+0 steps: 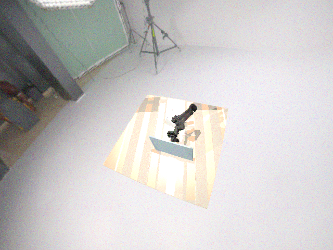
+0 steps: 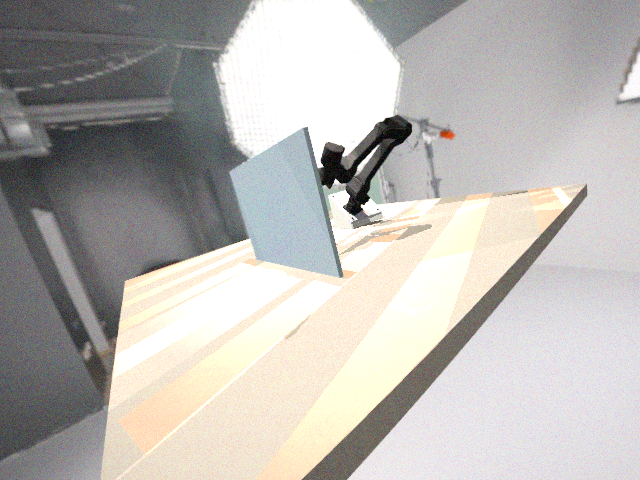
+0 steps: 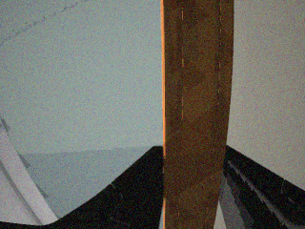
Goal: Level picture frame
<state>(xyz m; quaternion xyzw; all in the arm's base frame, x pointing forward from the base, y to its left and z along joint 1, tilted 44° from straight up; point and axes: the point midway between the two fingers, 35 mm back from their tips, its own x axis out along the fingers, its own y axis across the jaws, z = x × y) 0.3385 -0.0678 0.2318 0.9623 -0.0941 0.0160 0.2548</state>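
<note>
My gripper tip is 10 mm short of the picture frame, 10 mm to the right of it and 50 mm above it. From my gripper tip the other things lie so: wall panel: 20 mm ahead, 10 mm to the left, 70 mm below.
</note>
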